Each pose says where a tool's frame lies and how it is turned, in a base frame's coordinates. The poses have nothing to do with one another.
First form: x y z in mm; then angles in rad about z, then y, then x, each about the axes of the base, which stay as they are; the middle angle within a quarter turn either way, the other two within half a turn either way.
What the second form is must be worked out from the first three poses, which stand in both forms.
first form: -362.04 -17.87 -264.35 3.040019 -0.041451 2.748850
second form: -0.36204 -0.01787 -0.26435 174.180 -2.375 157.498
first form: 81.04 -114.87 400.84 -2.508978 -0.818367 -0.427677
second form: 0.08104 -0.11487 0.40084 -143.754 -46.889 -24.504
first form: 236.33 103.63 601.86 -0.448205 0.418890 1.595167
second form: 0.23633 0.10363 0.60186 -25.680 24.001 91.396
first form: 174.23 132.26 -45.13 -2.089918 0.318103 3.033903
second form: 0.17423 0.13226 -0.04513 -119.743 18.226 173.830
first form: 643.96 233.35 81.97 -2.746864 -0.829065 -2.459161
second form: 0.64396 0.23335 0.08197 -157.384 -47.502 -140.900
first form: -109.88 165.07 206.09 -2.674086 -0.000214 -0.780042
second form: -0.10988 0.16507 0.20609 -153.214 -0.012 -44.693
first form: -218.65 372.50 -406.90 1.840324 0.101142 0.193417
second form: -0.21865 0.37250 -0.40690 105.443 5.795 11.082
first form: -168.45 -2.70 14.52 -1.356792 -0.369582 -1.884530
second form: -0.16845 -0.00270 0.01452 -77.738 -21.175 -107.976
